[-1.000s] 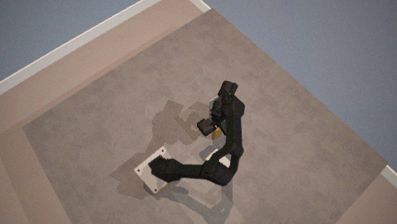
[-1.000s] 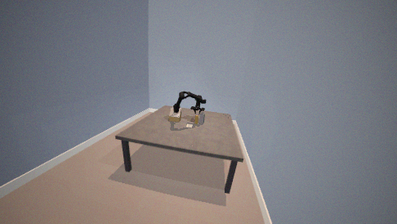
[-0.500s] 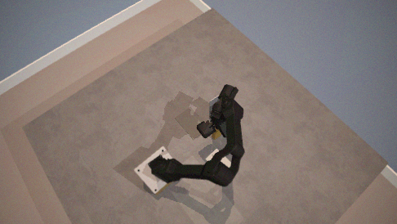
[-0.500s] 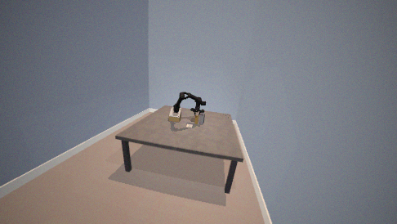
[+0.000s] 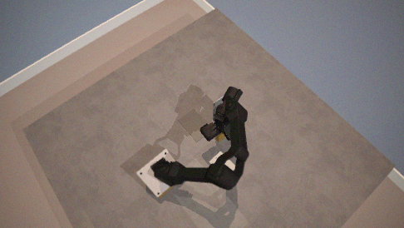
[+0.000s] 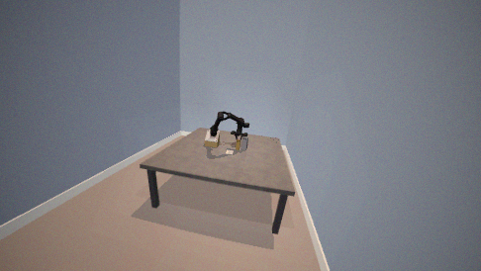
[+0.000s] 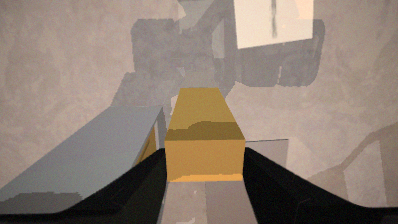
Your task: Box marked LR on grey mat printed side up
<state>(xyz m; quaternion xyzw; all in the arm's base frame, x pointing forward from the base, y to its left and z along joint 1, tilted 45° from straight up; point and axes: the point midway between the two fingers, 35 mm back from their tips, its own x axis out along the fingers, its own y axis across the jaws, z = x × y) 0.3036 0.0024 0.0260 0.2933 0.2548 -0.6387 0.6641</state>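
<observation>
My gripper tip is 50 mm past the grey mat, 130 mm to the right of it and 110 mm above it.
</observation>
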